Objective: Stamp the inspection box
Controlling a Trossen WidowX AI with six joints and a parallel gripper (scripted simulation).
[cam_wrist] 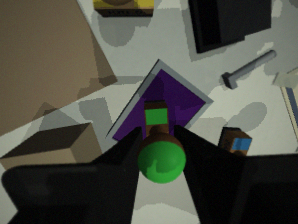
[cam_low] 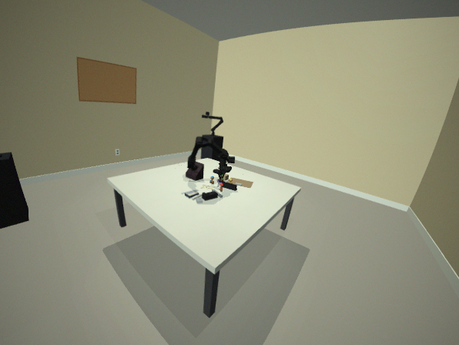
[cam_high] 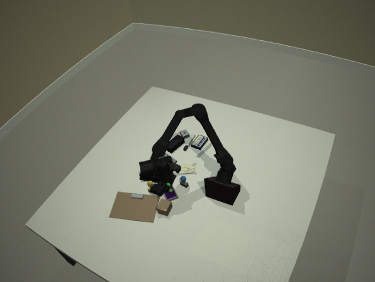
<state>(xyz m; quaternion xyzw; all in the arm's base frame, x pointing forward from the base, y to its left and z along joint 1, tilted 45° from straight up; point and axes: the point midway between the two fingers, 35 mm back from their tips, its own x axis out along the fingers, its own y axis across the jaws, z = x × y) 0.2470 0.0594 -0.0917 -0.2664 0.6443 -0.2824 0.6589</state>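
My gripper tip is now 30 mm above the purple pad. Also, from my gripper tip: blue-knobbed stamp 40 mm behind, 80 mm to the right, 20 mm below; then green-knobbed stamp right at my gripper tip; then bolt 30 mm ahead, 80 mm to the right, 30 mm below.
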